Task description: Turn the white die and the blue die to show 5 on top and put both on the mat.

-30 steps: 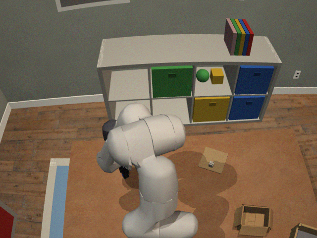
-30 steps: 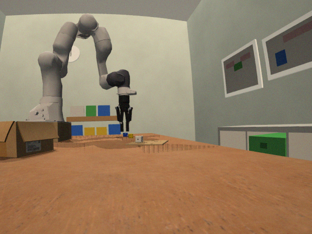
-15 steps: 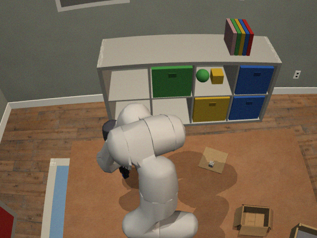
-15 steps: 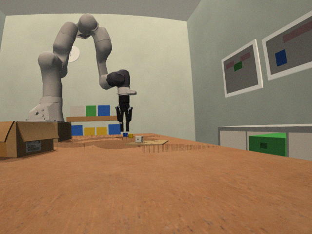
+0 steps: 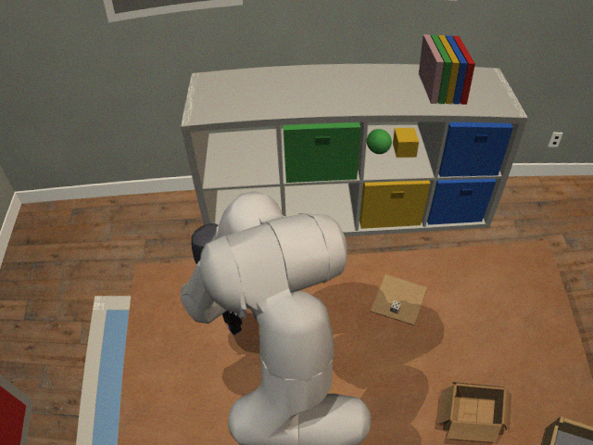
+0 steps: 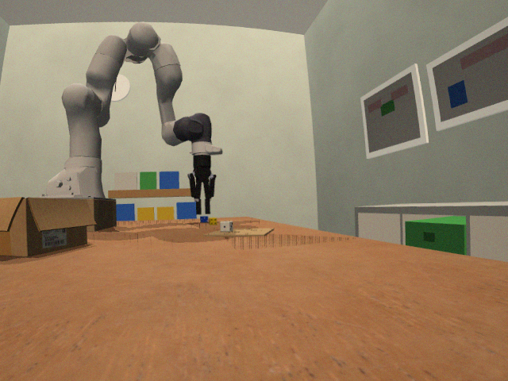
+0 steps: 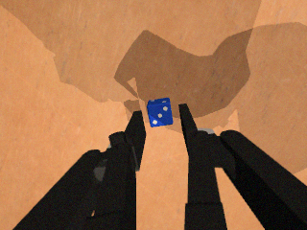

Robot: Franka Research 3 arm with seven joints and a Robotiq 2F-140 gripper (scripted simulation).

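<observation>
Right now the blue die is 5 cm below my hand. Round my hand: tan mat (49 cm to the right, 9 cm ahead, 6 cm below); then yellow die (17 cm to the right, 5 cm below, 3 cm ahead); then white die (47 cm to the right, 6 cm ahead, 5 cm below).
</observation>
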